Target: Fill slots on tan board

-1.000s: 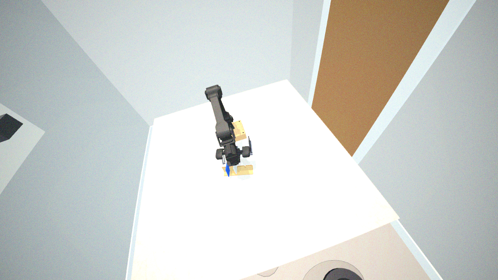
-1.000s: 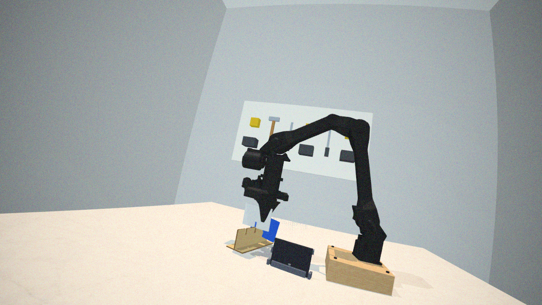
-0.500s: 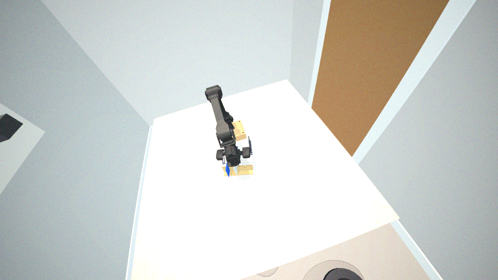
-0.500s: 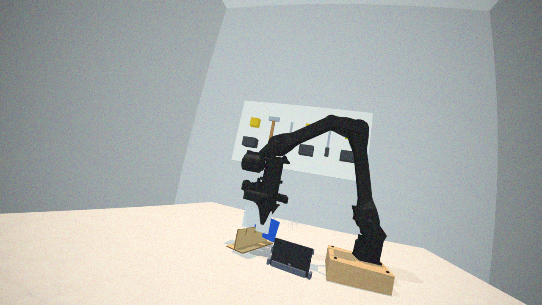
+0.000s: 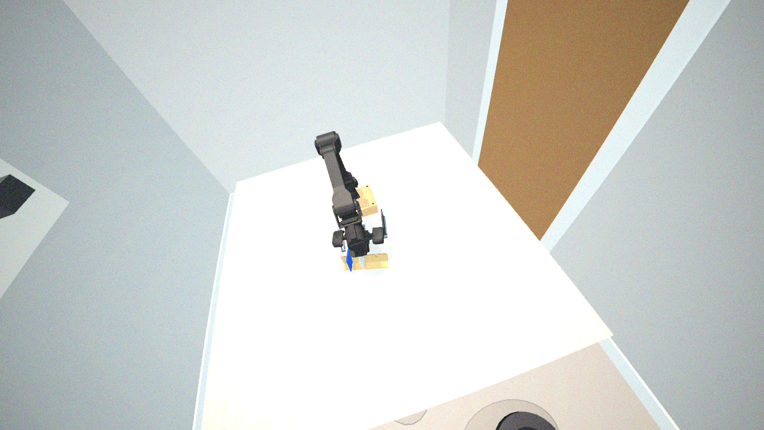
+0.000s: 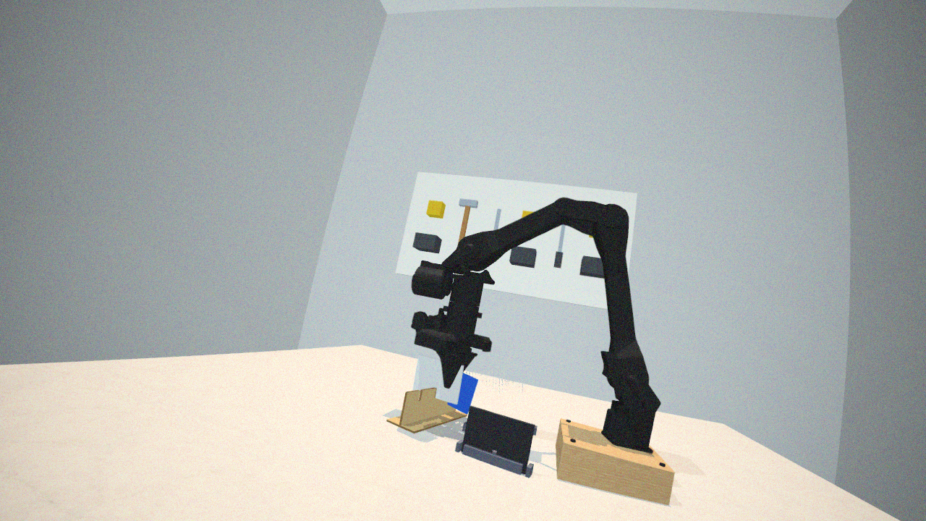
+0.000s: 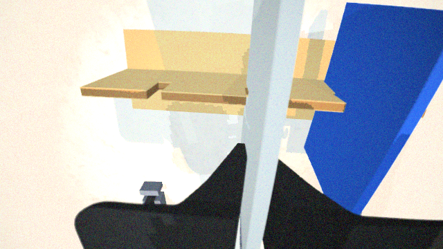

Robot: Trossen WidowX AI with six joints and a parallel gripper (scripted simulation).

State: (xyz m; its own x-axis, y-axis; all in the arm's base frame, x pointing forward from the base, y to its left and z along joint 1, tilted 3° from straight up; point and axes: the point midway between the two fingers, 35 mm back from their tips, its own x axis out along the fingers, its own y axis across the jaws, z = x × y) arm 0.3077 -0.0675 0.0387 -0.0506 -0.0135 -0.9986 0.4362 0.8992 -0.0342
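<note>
My gripper tip is now 40 mm above the tan board, 20 mm short of it and 10 mm to the left of it. Also, from my gripper tip: blue board (60 mm to the right, 20 mm below); then black board (130 mm to the left, 90 mm behind, 40 mm below).
</note>
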